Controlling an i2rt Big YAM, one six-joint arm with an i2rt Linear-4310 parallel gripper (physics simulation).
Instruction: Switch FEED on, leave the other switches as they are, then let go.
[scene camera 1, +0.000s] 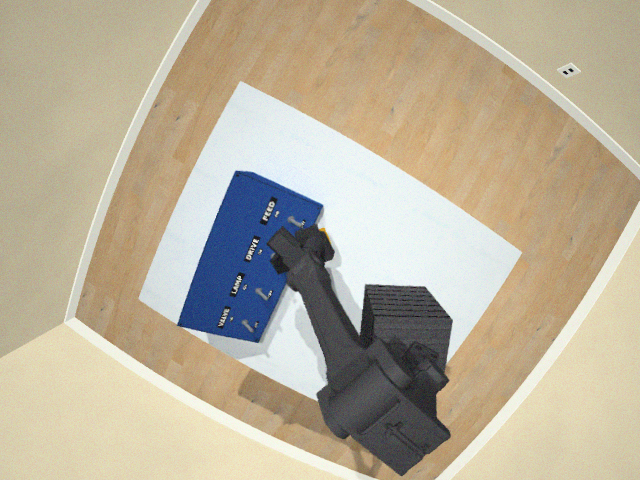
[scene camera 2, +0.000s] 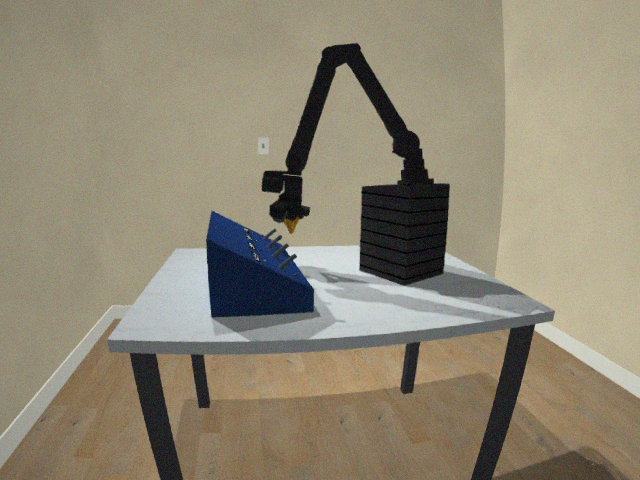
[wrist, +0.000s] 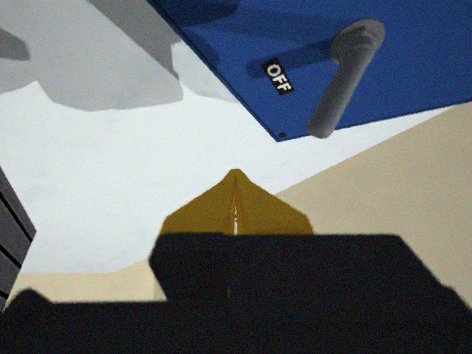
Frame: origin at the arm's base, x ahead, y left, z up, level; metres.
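Seen in the pictures: gripper, fingertip midpoint: (scene camera 1: 322, 229) (scene camera 2: 291, 233) (wrist: 235, 176); arm's base at its link origin: (scene camera 1: 414, 365) (scene camera 2: 415, 184).
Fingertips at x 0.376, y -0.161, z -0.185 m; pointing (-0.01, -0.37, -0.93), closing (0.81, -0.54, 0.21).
Offsets run from my fingertips to a thing's top centre. "*": to the spot under its first point. Level surfaces: height alone.
The blue sloped switch panel (scene camera 1: 214, 258) (scene camera 2: 248, 289) (wrist: 430, 75) carries FEED, DRIVE, LAMP and VALVE. The grey FEED lever @(dx +0.073, dy +0.022, dz +0.022 m) (scene camera 1: 295, 221) (scene camera 2: 270, 234) (wrist: 342, 82) leans toward its OFF label @(* dx +0.057, dy +0.016, dz +0.019 m) (scene camera 1: 303, 223) (wrist: 277, 76). The LAMP lever @(dx +0.054, dy +0.261, dz +0.022 m) (scene camera 1: 262, 293) and VALVE lever @(dx +0.044, dy +0.381, dz +0.022 m) (scene camera 1: 248, 325) lean the same way. The DRIVE lever is hidden under the arm in scene camera 1. My gripper (scene camera 1: 324, 235) (scene camera 2: 292, 230) (wrist: 235, 176) is shut and empty, yellow tips pointing down. It is above the panel's low edge, off to the low side of FEED and DRIVE, apart from the levers.
The panel stands on a white table @(dz -0.109 m) (scene camera 1: 392, 206) (scene camera 2: 170, 289). The arm's dark ribbed pedestal (scene camera 1: 408, 310) (scene camera 2: 403, 232) (wrist: 12, 230) stands on the table, facing the panel's low side. The arm reaches from it over the gap. Other levers stand in a row beside FEED.
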